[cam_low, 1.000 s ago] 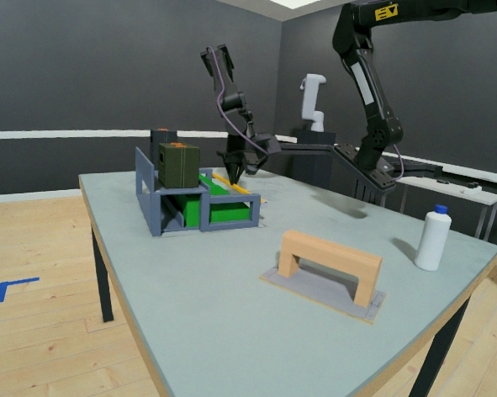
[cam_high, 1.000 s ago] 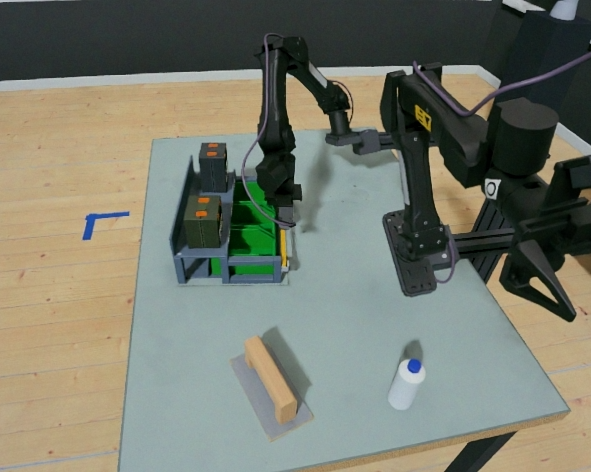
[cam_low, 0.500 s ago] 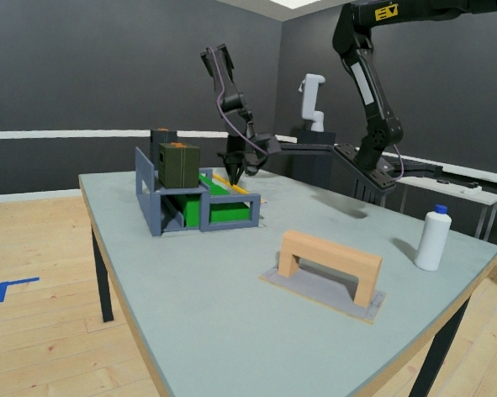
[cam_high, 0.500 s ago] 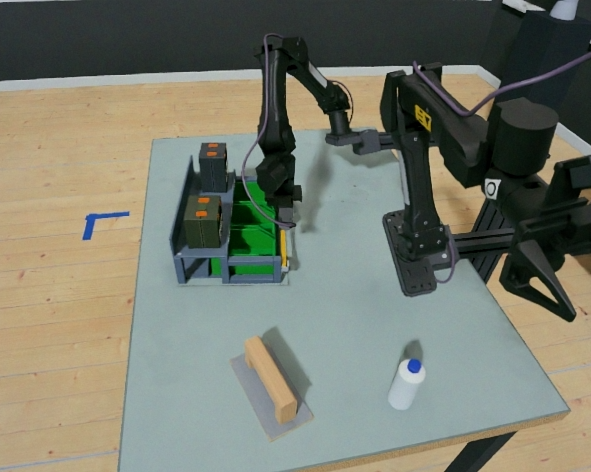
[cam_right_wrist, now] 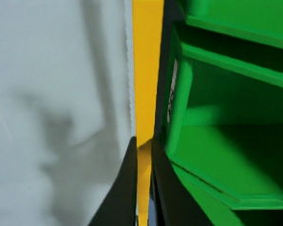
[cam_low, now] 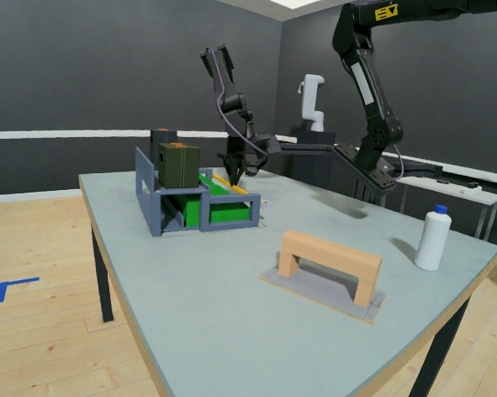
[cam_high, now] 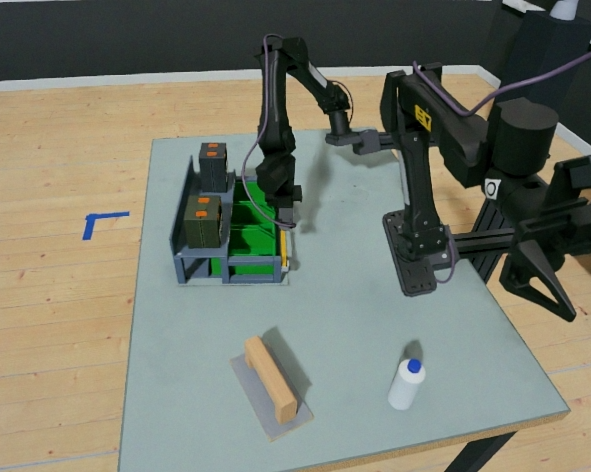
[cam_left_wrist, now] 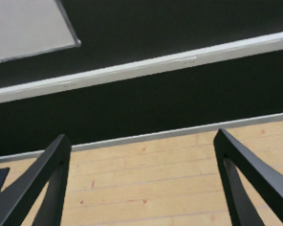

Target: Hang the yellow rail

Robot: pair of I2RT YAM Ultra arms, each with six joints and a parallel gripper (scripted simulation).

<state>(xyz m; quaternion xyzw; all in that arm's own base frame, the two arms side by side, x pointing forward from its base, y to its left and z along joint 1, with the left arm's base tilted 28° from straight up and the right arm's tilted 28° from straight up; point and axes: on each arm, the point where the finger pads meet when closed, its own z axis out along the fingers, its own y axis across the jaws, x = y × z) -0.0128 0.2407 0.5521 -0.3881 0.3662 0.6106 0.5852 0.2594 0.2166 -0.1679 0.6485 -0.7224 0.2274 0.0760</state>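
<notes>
The yellow rail is 10 mm below my right hand. Round my right hand: blue-grey shelf 130 mm ahead, 20 mm to the right; then white bottle 150 mm behind, 550 mm to the left, 10 mm below.
</notes>
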